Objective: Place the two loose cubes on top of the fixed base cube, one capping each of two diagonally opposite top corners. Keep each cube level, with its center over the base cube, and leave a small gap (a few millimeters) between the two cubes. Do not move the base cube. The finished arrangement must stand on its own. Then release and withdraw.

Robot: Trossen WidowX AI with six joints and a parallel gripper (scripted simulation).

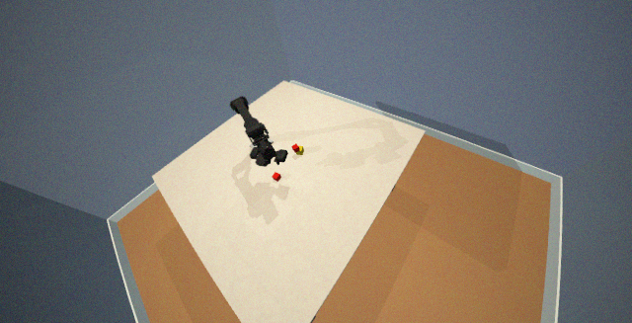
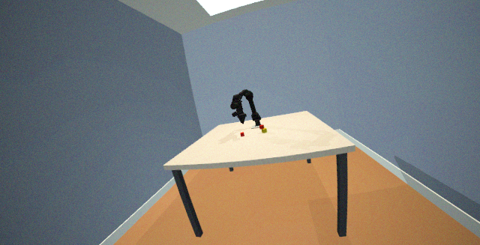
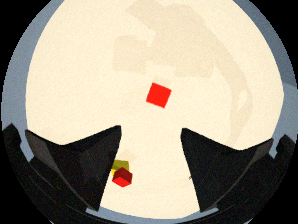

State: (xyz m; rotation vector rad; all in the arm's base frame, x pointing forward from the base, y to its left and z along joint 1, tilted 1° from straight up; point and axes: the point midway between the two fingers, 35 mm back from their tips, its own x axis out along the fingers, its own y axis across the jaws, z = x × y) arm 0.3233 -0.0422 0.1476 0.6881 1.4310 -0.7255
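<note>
Now: the yellow cube 19 cm to the left of my gripper tip, 10 cm below it and 6 cm behind it.
</note>
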